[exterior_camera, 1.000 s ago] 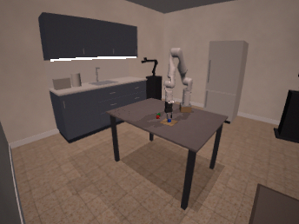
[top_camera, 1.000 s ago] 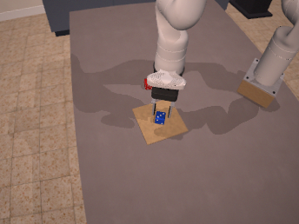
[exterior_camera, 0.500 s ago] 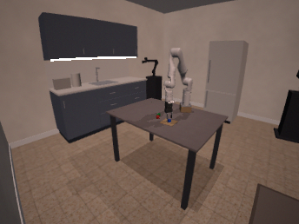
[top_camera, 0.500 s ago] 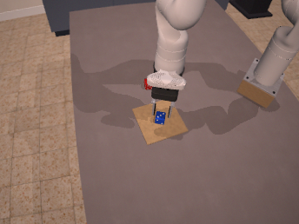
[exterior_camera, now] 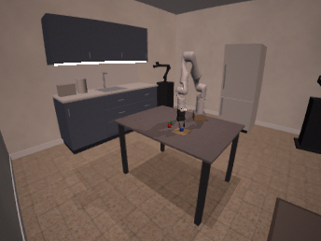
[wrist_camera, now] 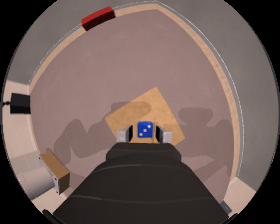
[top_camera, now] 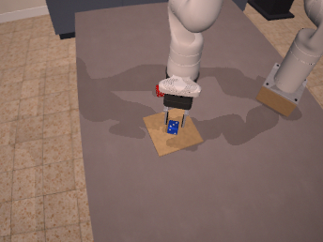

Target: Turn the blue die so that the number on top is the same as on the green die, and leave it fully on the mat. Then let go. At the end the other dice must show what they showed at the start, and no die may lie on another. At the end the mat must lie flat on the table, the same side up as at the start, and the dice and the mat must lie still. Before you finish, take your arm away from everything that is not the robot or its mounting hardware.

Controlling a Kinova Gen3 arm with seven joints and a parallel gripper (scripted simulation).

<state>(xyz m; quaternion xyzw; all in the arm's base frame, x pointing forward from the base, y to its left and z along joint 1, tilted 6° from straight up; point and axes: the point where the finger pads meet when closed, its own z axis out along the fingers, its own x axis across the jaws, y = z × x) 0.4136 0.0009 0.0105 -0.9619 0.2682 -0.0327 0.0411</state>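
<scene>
My hand is 40 mm above the blue die. The rest, counted from my hand: red die 20 mm behind, 150 mm to the right, 40 mm below; tan mat 60 mm below; green die 80 mm behind, 180 mm to the right, 40 mm below.
</scene>
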